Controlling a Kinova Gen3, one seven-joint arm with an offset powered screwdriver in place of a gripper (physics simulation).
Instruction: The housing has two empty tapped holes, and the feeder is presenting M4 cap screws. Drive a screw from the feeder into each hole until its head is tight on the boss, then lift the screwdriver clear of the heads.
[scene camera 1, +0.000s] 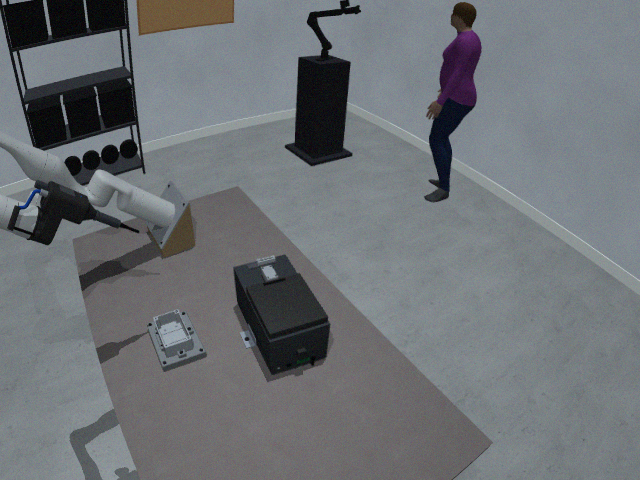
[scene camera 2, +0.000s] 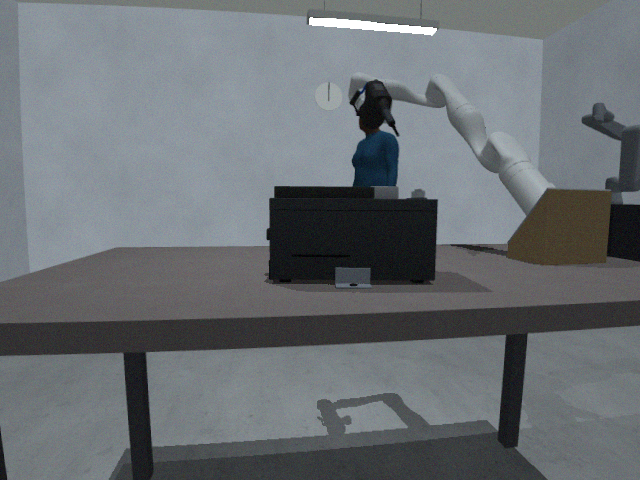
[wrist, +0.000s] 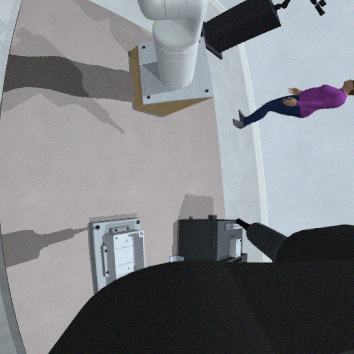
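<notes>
My gripper, a black powered screwdriver with a thin bit (scene camera 1: 138, 231) (scene camera 2: 397, 134) (wrist: 240, 221), is held high above the table, tilted down. Its tip is well apart from the housing and feeder; whether it bears a screw is too small to tell. The light grey open-topped housing (scene camera 1: 173, 331) (wrist: 125, 255) sits on a grey base plate (scene camera 1: 194, 355) (wrist: 99, 250) with dark screws at its corners. Its tapped holes are too small to make out. The black box feeder (scene camera 1: 289, 304) (scene camera 2: 351, 232) (wrist: 197, 240) stands beside it, with a small pale block (scene camera 1: 269, 272) (wrist: 236, 247) on top. Any screw there is not discernible.
A small metal bracket (scene camera 1: 247, 338) (scene camera 2: 353, 277) lies at the feeder's side. The arm's wedge-shaped mount (scene camera 1: 180, 238) (scene camera 2: 568, 227) (wrist: 165, 107) stands on the table. A person in purple (scene camera 1: 460, 72) (wrist: 322, 100) and one in blue (scene camera 2: 376, 157) stand beyond the table. A black pedestal (scene camera 1: 321, 108) holds another arm.
</notes>
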